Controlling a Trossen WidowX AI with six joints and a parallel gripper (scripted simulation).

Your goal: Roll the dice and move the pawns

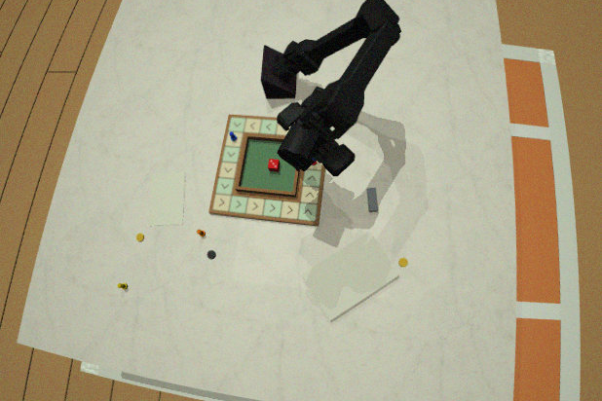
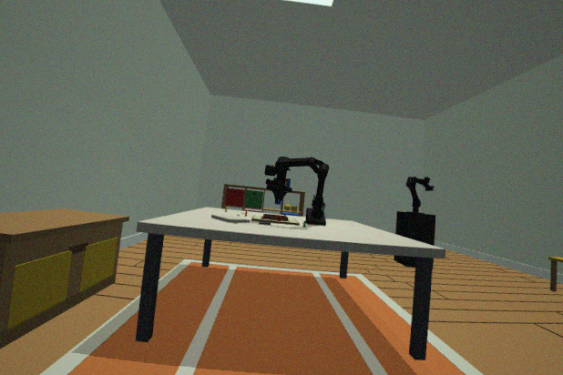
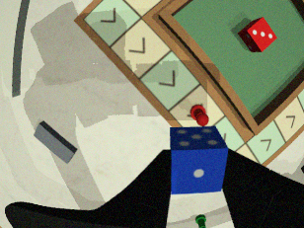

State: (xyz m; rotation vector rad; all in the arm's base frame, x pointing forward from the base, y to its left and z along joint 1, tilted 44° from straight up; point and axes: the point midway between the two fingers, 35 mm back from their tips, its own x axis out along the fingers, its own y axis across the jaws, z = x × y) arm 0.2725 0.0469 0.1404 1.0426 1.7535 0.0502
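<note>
The red pawn lies 9 cm below my gripper tip, 2 cm behind it and 1 cm to the right of it. The rest, counted from my gripper tip: green tray 12 cm to the right, 11 cm below, 1 cm ahead; green pawn 16 cm behind, 11 cm below, 8 cm to the left; grey block 15 cm to the left, 11 cm below, 6 cm ahead.
</note>
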